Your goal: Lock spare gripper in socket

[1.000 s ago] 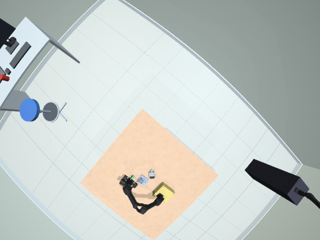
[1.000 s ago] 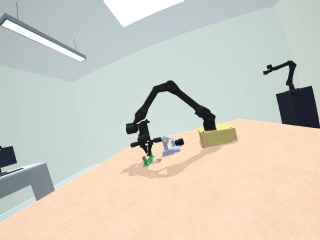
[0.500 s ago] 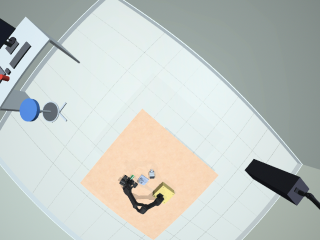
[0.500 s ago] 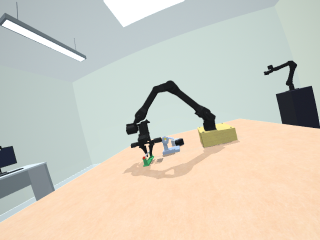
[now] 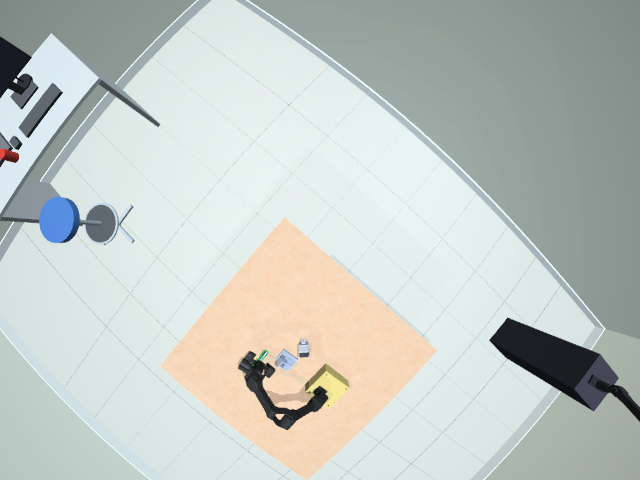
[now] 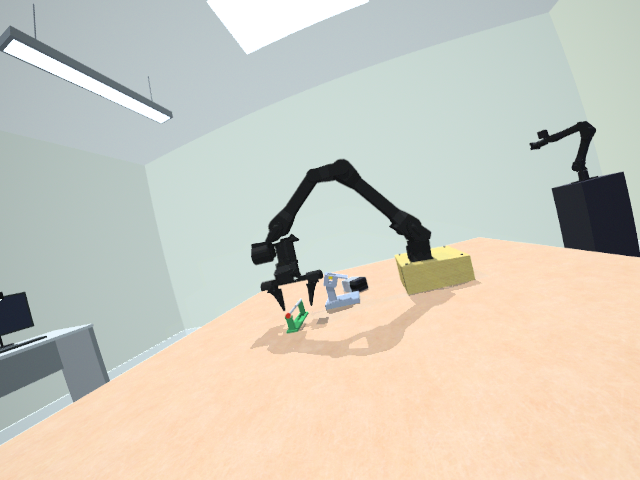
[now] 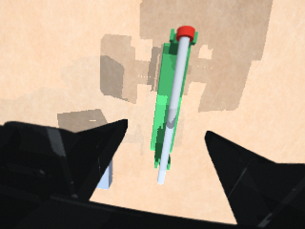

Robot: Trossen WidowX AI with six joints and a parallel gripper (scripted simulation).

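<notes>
My gripper tip is 2 cm to the right of the green stand and 1 cm above it. From my gripper tip the other things lie so: mount: 11 cm behind, 9 cm to the right, 2 cm above; then spare gripper: 23 cm to the right, 14 cm behind, 1 cm below.
</notes>
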